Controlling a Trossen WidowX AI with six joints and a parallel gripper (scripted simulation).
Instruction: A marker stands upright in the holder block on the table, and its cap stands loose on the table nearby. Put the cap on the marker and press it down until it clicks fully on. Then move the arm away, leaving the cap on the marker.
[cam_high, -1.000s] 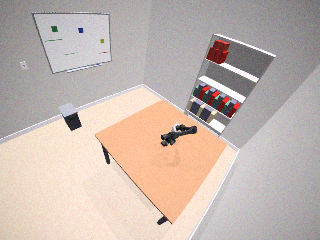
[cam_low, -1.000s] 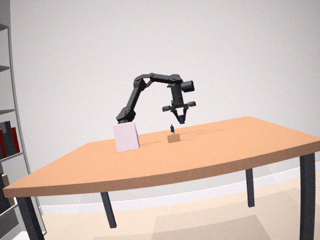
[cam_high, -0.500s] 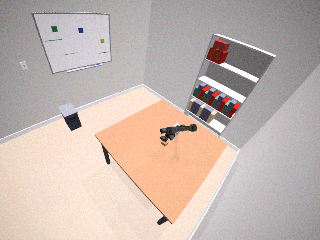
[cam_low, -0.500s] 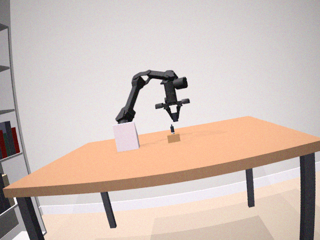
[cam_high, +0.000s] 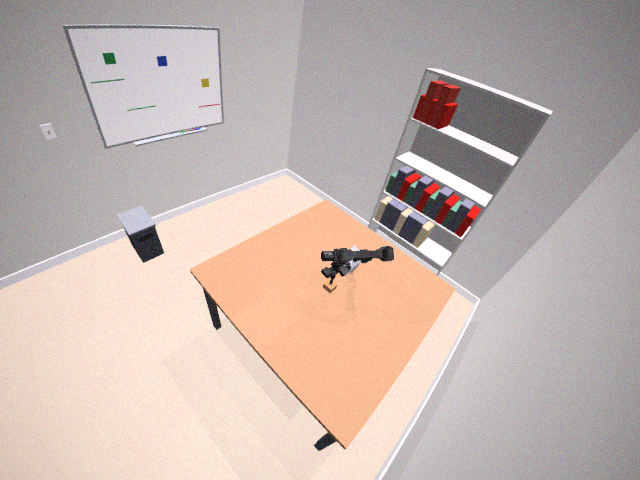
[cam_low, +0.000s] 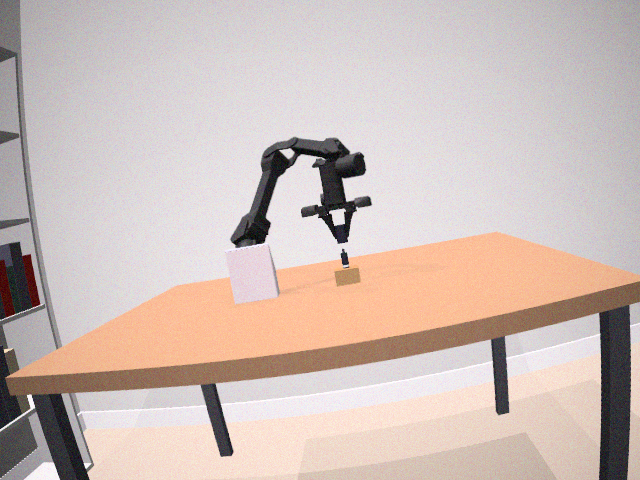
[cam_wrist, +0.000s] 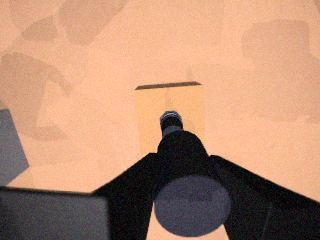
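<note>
Now: the dark marker 50 mm below my gripper tip. From my gripper tip the other things lie so: tan holder block: 100 mm below; then dark cap: 10 mm above.
</note>
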